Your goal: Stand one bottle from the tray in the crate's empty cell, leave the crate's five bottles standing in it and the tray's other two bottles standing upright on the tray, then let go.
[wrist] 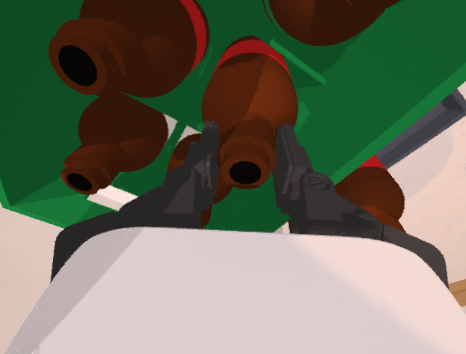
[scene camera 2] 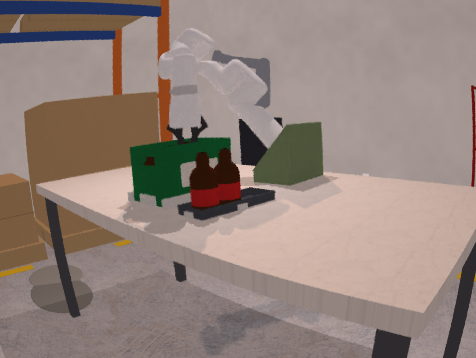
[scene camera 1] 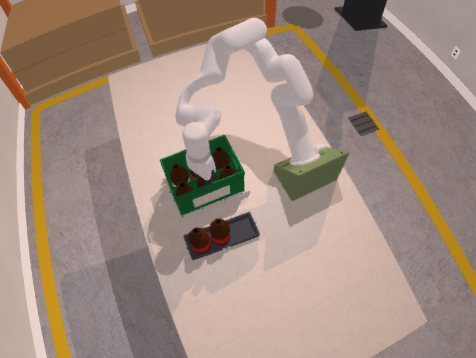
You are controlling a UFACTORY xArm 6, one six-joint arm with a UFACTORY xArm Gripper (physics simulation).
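Frame: origin at the arm's base, x ahead, y left, z up, level; millimetres.
Where they show: gripper, fingertip midpoint: [wrist: 246,143] [scene camera 1: 204,178]; arm's base at its link origin: [scene camera 2: 283,147] [scene camera 1: 305,159].
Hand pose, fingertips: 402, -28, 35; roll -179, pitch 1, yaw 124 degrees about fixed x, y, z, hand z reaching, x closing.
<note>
Each offset is from my fingertips to the top centre of the thing, as dx, dy, dz.
My gripper [scene camera 1: 210,176] [scene camera 2: 188,140] [wrist: 246,143] is shut on the neck of a brown bottle @[-3, +0, +26] [wrist: 250,95], at the rim of the green crate @[+1, -45, +25] [scene camera 1: 187,202] [scene camera 2: 170,172] [wrist: 360,110]. This bottle is down inside a front-row cell, between other bottles, and looks about upright; its base is hidden. Other brown bottles @[+90, -80, +13] [scene camera 1: 178,174] @[-86, -97, +13] [scene camera 1: 219,157] @[+7, -91, +13] [wrist: 140,50] [wrist: 122,130] stand in the crate, partly hidden by the arm and walls. Two red-labelled bottles, one @[+87, +193, +10] [scene camera 1: 199,239] [scene camera 2: 205,185] at the tray's end and one @[+4, +184, +10] [scene camera 1: 219,230] [scene camera 2: 227,180] beside it, stand upright on the dark tray @[+2, +185, -125] [scene camera 1: 242,227] [scene camera 2: 260,196] [wrist: 425,125].
The tray lies close in front of the crate's labelled long wall. The arm's olive-green wedge base [scene camera 1: 310,175] [scene camera 2: 305,155] stands to the right of the crate. Large cardboard boxes [scene camera 1: 70,40] [scene camera 2: 95,140] stand beyond the table's edge [scene camera 2: 250,260]. The crate's walls and neighbouring bottles surround the held bottle.
</note>
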